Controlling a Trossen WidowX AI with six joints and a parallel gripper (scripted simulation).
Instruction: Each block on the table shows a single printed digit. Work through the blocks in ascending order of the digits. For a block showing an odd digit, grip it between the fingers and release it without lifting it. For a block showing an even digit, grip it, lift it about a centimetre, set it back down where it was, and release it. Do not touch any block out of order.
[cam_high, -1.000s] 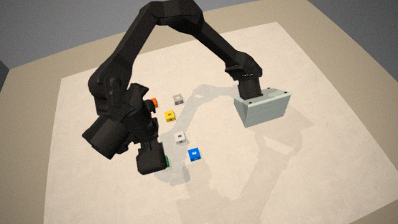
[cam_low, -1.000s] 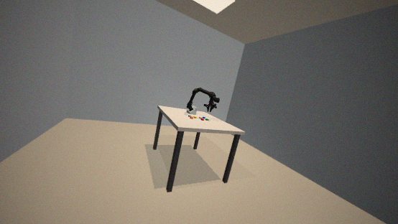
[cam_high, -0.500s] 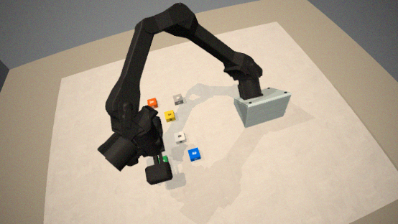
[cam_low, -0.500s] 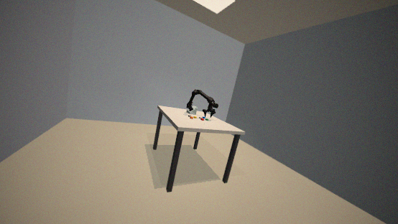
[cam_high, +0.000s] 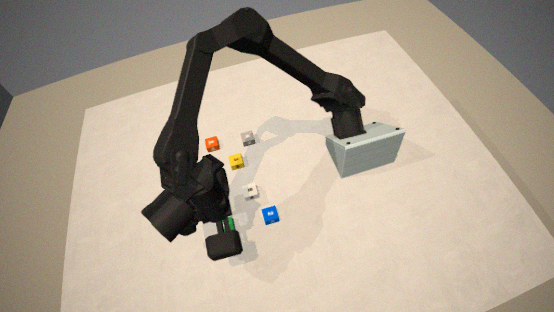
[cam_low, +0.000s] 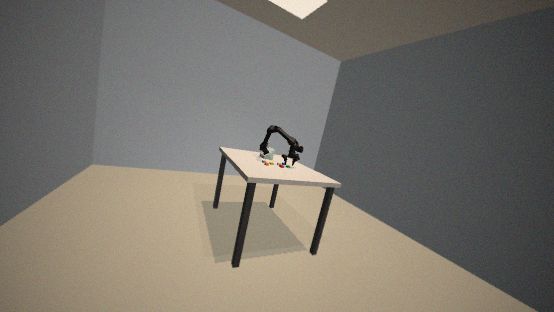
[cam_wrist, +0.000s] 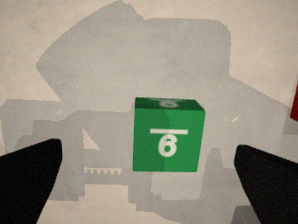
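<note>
My gripper tip is now 1 cm to the left of the green block and 1 cm above it. From my gripper tip the other things lie so: white block (6 cm behind, 8 cm to the right, 1 cm below); blue block (10 cm behind, 2 cm to the right, 1 cm below); red block (4 cm ahead, 9 cm to the right, 1 cm below).
</note>
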